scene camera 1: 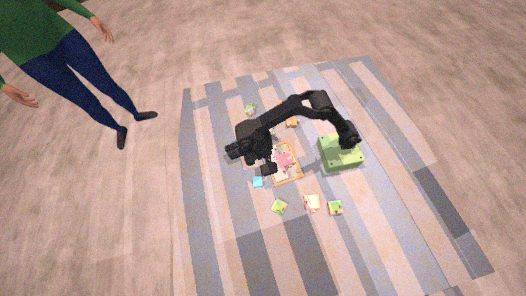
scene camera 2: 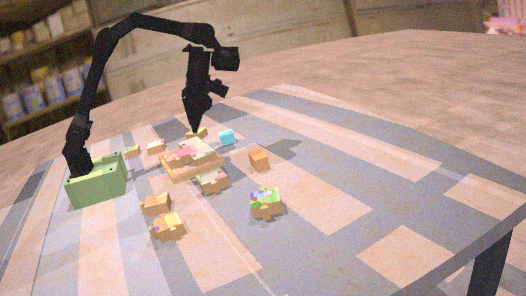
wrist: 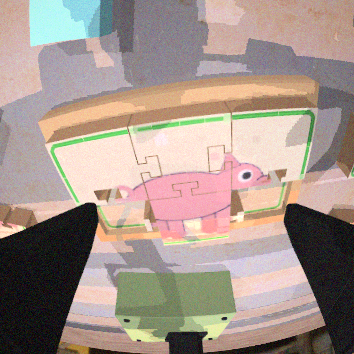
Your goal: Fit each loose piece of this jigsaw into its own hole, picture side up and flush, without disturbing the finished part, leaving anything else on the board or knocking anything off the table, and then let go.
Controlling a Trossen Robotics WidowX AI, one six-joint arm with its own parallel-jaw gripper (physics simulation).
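Observation:
The jigsaw board (scene camera 1: 296,161) (scene camera 2: 192,172) (wrist: 175,95) has an orange-brown wooden frame and holds joined pieces of a pink pig picture. In the wrist view its lower left and lower right corners are open holes. A cream piece with a pink patch (scene camera 2: 213,181) lies close beside the board, picture up. Another cream and pink piece (scene camera 1: 311,202) (scene camera 2: 156,146) (wrist: 15,219) lies off the board's other side, picture up. My gripper (scene camera 2: 195,131) (wrist: 194,214) is wide open and empty, pointing down above the board. In scene camera 1 the arm hides its fingertips.
Green-edged pieces (scene camera 1: 279,206) (scene camera 1: 335,207) and a multicoloured piece (scene camera 1: 250,109) (scene camera 2: 266,202) lie around the board. Two more pieces (scene camera 2: 156,204) (scene camera 2: 167,226) lie nearer scene camera 2. A cyan block (scene camera 1: 257,181) (scene camera 2: 226,137) (wrist: 70,20), an orange block (scene camera 2: 259,160) and the green base (scene camera 1: 342,157) (scene camera 2: 107,182) stand nearby.

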